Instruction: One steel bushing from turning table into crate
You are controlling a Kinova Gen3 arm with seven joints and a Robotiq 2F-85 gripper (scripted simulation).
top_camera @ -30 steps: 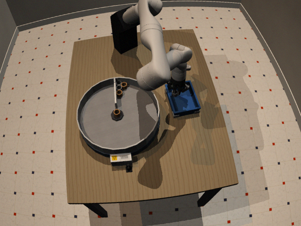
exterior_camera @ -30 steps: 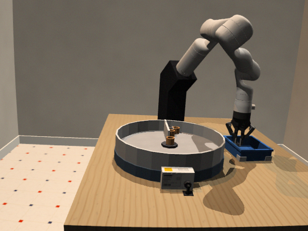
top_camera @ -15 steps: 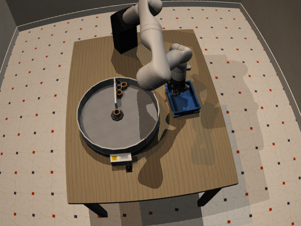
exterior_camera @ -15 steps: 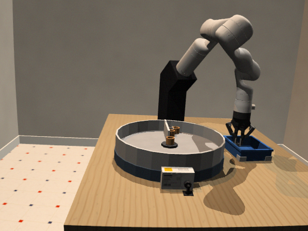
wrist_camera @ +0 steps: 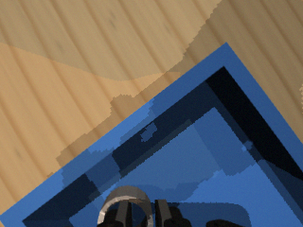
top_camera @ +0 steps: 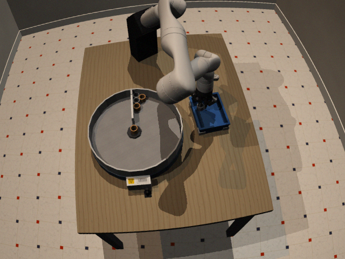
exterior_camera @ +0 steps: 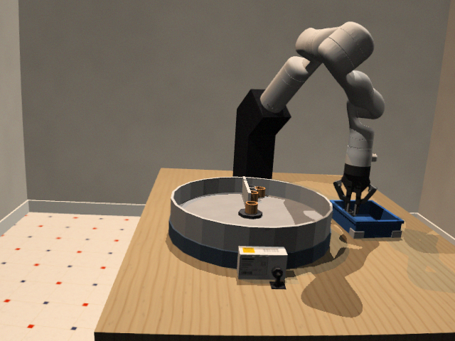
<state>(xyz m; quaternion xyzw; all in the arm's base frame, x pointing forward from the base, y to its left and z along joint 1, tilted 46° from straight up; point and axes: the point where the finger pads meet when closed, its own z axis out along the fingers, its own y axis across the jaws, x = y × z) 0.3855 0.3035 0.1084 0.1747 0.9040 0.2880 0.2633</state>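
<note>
Right now the blue crate is 4 cm to the left of my hand, 3 cm ahead of it and 1 cm below it. Also, from my hand: turning table (27 cm to the right, 21 cm ahead, 1 cm above).
</note>
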